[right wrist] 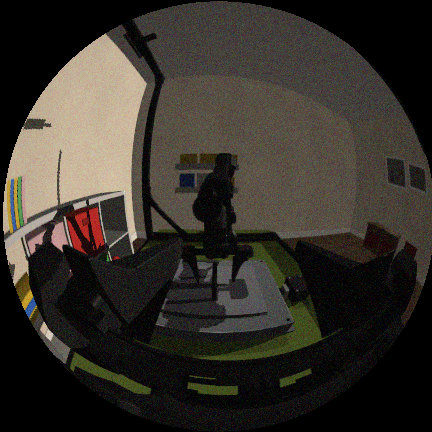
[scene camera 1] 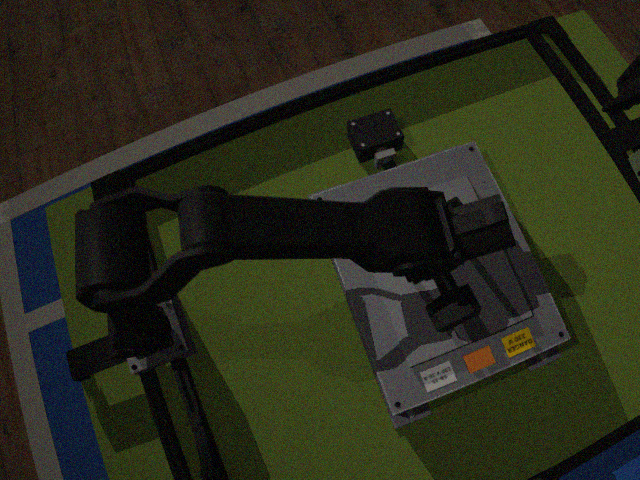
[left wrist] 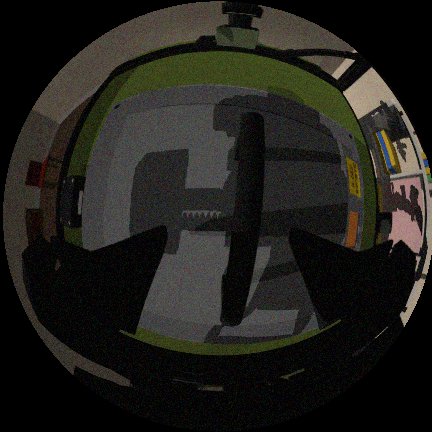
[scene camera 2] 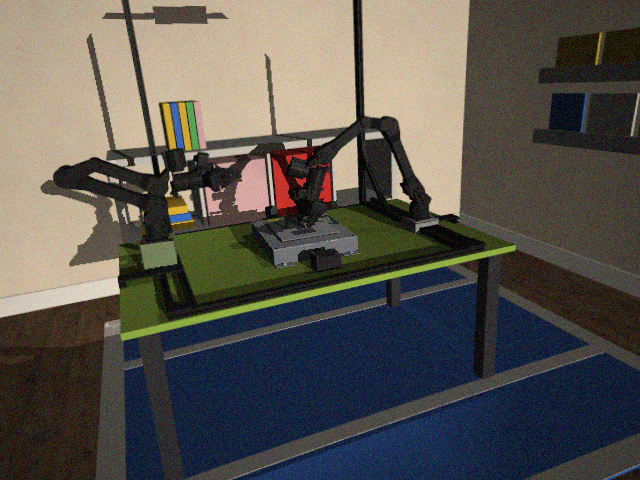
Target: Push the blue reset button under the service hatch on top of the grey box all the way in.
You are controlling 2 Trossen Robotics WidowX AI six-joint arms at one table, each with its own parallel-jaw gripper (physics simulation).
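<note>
The grey box point(scene camera 1: 439, 160) point(scene camera 2: 289, 253) point(left wrist: 95, 210) point(right wrist: 270, 320) stands on the table with a flat raised hatch point(scene camera 1: 387, 315) point(left wrist: 200, 280) on top. The blue button does not show in any view. A black bar point(left wrist: 243, 215) point(right wrist: 215, 292) shows over the hatch, between the left fingers; whether they touch it I cannot tell. My left gripper point(scene camera 1: 467, 268) point(scene camera 2: 308, 219) point(left wrist: 230, 233) point(right wrist: 215, 282) is open, pointing down close above the box top. My right gripper point(scene camera 2: 230, 178) is open and empty, held high, away from the box.
A small black block point(scene camera 1: 374, 134) point(scene camera 2: 325, 259) point(right wrist: 296, 288) stands beside the box. White, orange point(scene camera 1: 479, 359) and yellow labels lie along one box edge. A black frame point(scene camera 1: 289, 111) borders the green table point(scene camera 1: 289, 330). Shadows darken the box top.
</note>
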